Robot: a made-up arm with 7 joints. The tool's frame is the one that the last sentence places.
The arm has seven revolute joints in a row. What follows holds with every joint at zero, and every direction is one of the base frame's. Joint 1 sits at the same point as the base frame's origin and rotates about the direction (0.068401, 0.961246, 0.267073), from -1.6 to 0.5 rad. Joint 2 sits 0.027 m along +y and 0.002 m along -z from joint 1 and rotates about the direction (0.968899, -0.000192, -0.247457), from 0 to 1.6 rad. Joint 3 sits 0.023 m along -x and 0.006 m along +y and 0.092 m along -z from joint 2 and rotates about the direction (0.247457, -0.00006, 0.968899), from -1.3 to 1.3 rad. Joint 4 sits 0.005 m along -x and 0.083 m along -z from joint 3 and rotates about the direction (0.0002, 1, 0.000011), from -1.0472 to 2.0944 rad. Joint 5 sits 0.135 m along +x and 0.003 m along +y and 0.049 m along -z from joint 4 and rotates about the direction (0.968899, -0.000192, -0.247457), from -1.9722 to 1.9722 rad. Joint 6 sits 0.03 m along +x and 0.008 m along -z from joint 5 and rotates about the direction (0.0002, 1, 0.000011), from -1.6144 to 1.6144 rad. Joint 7 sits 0.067 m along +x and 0.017 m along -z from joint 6 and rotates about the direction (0.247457, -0.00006, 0.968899), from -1.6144 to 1.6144 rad. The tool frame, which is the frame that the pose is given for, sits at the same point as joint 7; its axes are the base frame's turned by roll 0, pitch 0.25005 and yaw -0.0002 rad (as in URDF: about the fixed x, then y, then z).
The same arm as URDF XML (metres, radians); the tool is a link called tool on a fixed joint. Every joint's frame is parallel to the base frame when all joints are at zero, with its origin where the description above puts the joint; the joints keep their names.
<robot name="arm">
  <joint name="tool_fixed" type="fixed">
    <parent link="link7"/>
    <child link="tool"/>
    <origin xyz="0 0 0" rpy="0 0.25 -0.0002"/>
  </joint>
  <joint name="joint 7" type="revolute">
    <parent link="link6"/>
    <child link="link7"/>
    <origin xyz="0.067 0 -0.017"/>
    <axis xyz="0.247497 -0.0001 0.968889"/>
    <limit lower="-1.6144" upper="1.6144"/>
  </joint>
  <joint name="joint 6" type="revolute">
    <parent link="link5"/>
    <child link="link6"/>
    <origin xyz="0.03 0 -0.008"/>
    <axis xyz="0.0002 1 0"/>
    <limit lower="-1.6144" upper="1.6144"/>
  </joint>
  <joint name="joint 5" type="revolute">
    <parent link="link4"/>
    <child link="link5"/>
    <origin xyz="0.135 0.003 -0.049"/>
    <axis xyz="0.968889 -0.0002 -0.247497"/>
    <limit lower="-1.9722" upper="1.9722"/>
  </joint>
  <joint name="joint 4" type="revolute">
    <parent link="link3"/>
    <child link="link4"/>
    <origin xyz="-0.005 0 -0.083"/>
    <axis xyz="0.0002 1 0"/>
    <limit lower="-1.0472" upper="2.0944"/>
  </joint>
  <joint name="joint 3" type="revolute">
    <parent link="link2"/>
    <child link="link3"/>
    <origin xyz="-0.023 0.006 -0.092"/>
    <axis xyz="0.247497 -0.0001 0.968889"/>
    <limit lower="-1.3" upper="1.3"/>
  </joint>
  <joint name="joint 2" type="revolute">
    <parent link="link1"/>
    <child link="link2"/>
    <origin xyz="0 0.027 -0.002"/>
    <axis xyz="0.968889 -0.0002 -0.247497"/>
    <limit lower="0" upper="1.6"/>
  </joint>
  <joint name="joint 1" type="revolute">
    <parent link="base"/>
    <child link="link1"/>
    <origin xyz="0 0 0"/>
    <axis xyz="0.068403 0.961235 0.26711"/>
    <limit lower="-1.6" upper="0.5"/>
  </joint>
  <link name="base"/>
  <link name="link1"/>
  <link name="link2"/>
  <link name="link3"/>
  <link name="link4"/>
  <link name="link5"/>
  <link name="link6"/>
  <link name="link7"/>
  <link name="tool"/>
</robot>

